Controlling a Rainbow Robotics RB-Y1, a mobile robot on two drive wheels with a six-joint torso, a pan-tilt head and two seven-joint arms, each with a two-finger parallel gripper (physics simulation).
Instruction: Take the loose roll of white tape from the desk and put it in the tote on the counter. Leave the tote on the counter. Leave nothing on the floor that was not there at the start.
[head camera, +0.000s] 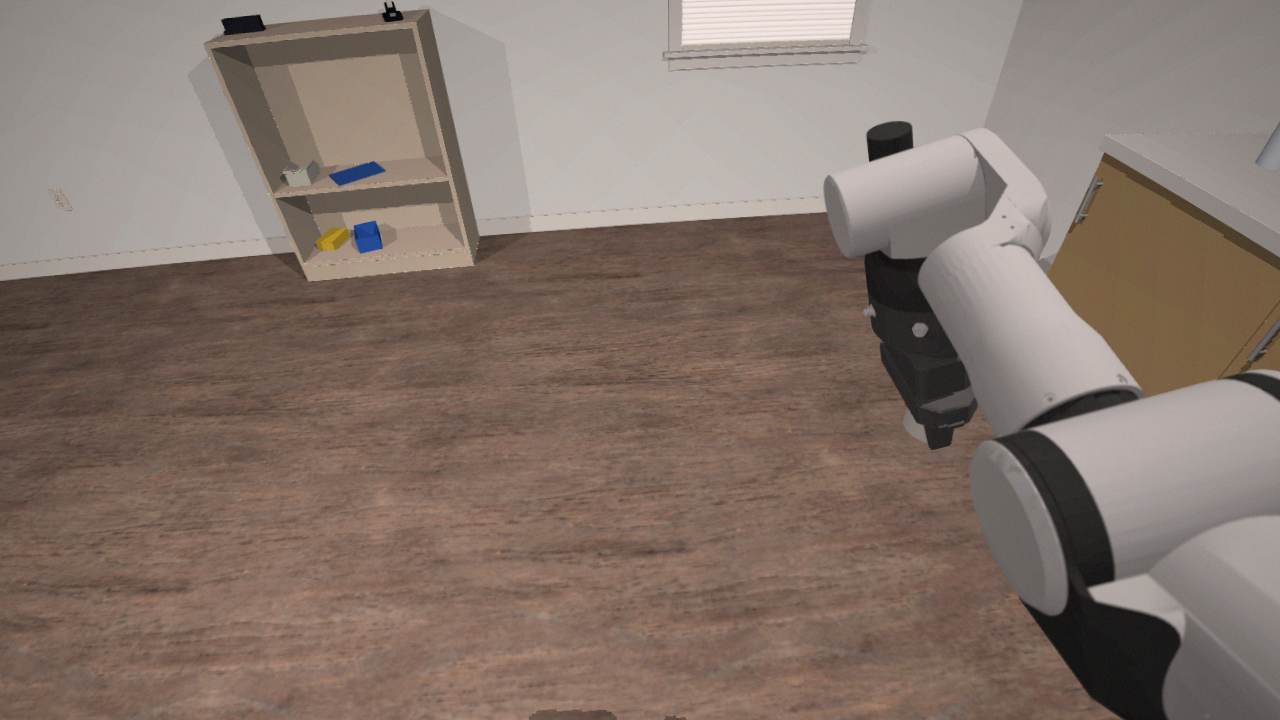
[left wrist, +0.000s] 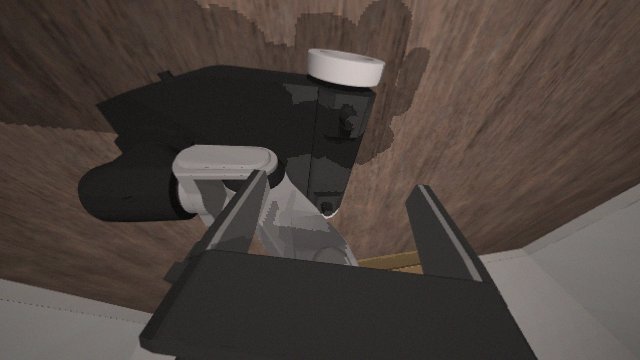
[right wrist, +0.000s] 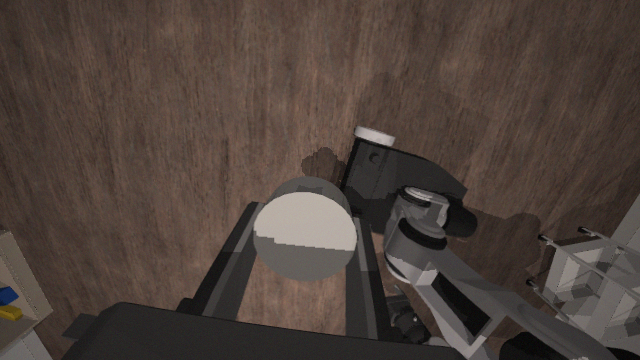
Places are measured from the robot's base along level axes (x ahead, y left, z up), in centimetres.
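Pixels of known places: left gripper, fingertip midpoint: (left wrist: 337, 186) (right wrist: 383, 287); right gripper, fingertip midpoint: (head camera: 927, 424) (right wrist: 307, 220).
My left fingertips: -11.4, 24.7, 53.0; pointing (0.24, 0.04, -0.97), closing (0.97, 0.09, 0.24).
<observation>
Behind a point stands the place of what it marks, as x, y, z.
My right gripper (head camera: 930, 429) @(29.4, -25.2, 100.9) (right wrist: 307, 220) @(29.4, -25.2, 100.9) is shut on the roll of white tape (head camera: 912, 426) @(28.3, -23.1, 101.7) (right wrist: 305, 220) @(29.8, -26.4, 103.0), which shows as a round pale disc between the fingers in the right wrist view. It is held above the floor, left of the counter (head camera: 1190, 170) @(123.2, -119.4, 91.1) in the head view. My left gripper (left wrist: 337, 186) @(-11.4, 24.7, 53.0) is open and empty; it shows in the left wrist view, above the robot's own base. The black tote and the desk do not show in the head view.
A bookcase (head camera: 454, 152) @(234.5, 104.6, 50.2) stands against the back wall, with a blue bin (head camera: 367, 237) @(216.6, 149.1, 17.3) and a yellow block (head camera: 332, 239) @(219.6, 169.6, 14.6) low in it. A pale cylinder (head camera: 1271, 150) @(127.7, -140.7, 95.2) stands on the counter. Pale furniture with thin metal bars (right wrist: 575, 265) @(-163.8, 15.4, 13.4) is at the right wrist view's right edge.
</observation>
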